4 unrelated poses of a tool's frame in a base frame.
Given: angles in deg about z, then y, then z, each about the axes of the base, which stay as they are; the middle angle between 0 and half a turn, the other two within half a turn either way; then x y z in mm.
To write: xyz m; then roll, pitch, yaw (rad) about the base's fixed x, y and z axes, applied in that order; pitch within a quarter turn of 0, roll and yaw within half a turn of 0. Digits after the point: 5 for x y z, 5 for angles.
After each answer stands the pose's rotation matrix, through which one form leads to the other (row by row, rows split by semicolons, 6 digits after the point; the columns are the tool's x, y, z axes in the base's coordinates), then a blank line. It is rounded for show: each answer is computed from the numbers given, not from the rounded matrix.
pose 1, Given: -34.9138 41.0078 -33.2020 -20.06 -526.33 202.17
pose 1, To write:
-0.02006 -0.52633 0.20217 -0.46178 0.56814 -1.32590
0.204366 0.810425 0.549040; -0.817755 0.449637 -0.359309; -0.538062 -0.375550 0.754620

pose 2, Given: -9.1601 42.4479 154.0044 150.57 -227.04 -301.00
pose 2, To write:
0.15057 -0.22704 -0.30100 -0.14459 0.72925 2.47274
-0.585004 -0.538296 -0.606636; 0.462383 -0.835879 0.295819; -0.666313 -0.107443 0.737891

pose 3, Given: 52.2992 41.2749 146.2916 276.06 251.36 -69.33
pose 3, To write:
0.27606 0.25136 -0.06933 0.60702 0.41525 -2.68536
-0.821429 0.155282 -0.548764; -0.403126 -0.838727 0.366096; -0.403415 0.521943 0.751553

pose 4, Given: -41.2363 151.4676 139.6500 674.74 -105.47 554.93
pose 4, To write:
0.67474 -0.10547 0.55493 -2.79747 0.36741 0.08002
0.930276 -0.045544 -0.364023; 0.074602 -0.948047 0.309261; -0.359196 -0.314854 -0.878547

